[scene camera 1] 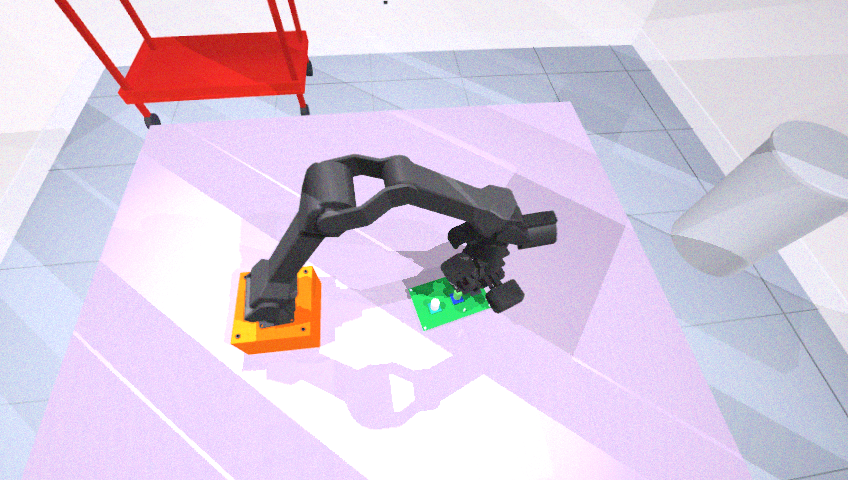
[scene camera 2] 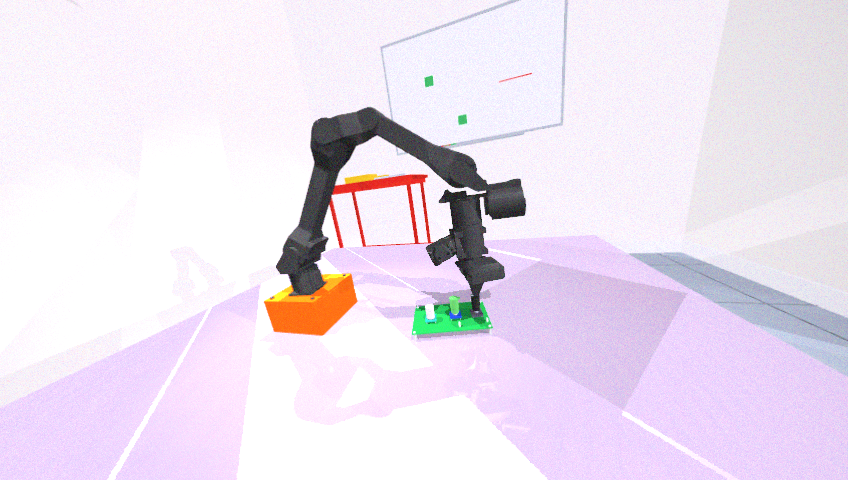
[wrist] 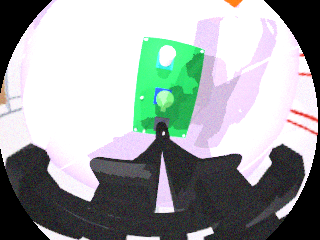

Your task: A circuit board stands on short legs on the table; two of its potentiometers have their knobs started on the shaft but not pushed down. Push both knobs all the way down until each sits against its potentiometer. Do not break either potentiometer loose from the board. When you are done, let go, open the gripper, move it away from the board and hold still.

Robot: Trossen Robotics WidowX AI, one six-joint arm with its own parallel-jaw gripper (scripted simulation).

Path:
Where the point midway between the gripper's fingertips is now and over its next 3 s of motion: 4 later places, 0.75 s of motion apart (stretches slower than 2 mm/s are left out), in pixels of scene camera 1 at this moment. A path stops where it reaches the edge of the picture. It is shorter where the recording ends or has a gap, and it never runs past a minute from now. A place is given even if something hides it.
The gripper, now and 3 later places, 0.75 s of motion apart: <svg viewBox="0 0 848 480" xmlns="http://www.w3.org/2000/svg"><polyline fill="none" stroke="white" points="478,282 478,281 477,280 415,286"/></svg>

